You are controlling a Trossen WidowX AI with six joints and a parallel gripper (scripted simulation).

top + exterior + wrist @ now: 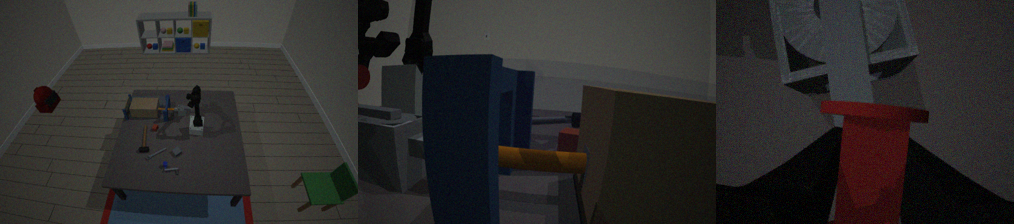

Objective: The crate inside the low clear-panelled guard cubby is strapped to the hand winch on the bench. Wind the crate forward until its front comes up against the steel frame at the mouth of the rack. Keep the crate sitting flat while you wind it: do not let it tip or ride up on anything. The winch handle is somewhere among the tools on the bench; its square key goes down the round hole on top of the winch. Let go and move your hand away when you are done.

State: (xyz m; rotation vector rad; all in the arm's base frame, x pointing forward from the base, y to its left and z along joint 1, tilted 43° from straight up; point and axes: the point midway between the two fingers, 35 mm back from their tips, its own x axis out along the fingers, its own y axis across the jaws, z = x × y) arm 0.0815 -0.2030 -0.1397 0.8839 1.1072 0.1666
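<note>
My gripper tip is 2 cm short of the grey winch handle and 3 cm above it. Round my gripper tip: red knob 1 cm behind; grey winch 7 cm ahead, 1 cm to the right, 10 cm below; blue steel frame 25 cm ahead, 3 cm below.
</note>
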